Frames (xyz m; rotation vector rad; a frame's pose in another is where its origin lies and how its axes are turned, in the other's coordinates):
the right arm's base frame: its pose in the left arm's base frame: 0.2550 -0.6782 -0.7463 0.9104 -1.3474 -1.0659
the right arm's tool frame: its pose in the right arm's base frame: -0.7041 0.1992 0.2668 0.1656 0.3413 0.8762
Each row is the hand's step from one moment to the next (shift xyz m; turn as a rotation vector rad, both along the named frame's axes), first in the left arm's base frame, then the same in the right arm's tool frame.
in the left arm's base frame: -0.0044 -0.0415 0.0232 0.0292 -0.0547 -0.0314
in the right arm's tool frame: 0.0347 -0.0270 0.0186 -0.0020 -0.0671 -0.0178
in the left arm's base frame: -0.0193 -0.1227 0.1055 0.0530 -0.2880 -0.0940
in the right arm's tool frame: 0.1345 -0.0638 0.0663 0.0302 -0.3058 0.0125
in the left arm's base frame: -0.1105 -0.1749 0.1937 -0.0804 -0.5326 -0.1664
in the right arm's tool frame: 0.2112 -0.0578 0.1799 0.0203 -0.5289 0.1941
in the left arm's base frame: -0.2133 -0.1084 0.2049 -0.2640 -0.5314 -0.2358
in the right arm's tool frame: 0.1732 0.0256 0.2619 -0.0864 -0.5211 0.3587
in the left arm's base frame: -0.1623 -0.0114 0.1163 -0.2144 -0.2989 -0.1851
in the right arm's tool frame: 0.0707 0.0672 0.1746 -0.1117 -0.3018 0.2570
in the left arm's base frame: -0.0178 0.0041 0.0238 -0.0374 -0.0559 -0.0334
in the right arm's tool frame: 0.0158 0.0166 0.0193 -0.0191 -0.0565 0.0457
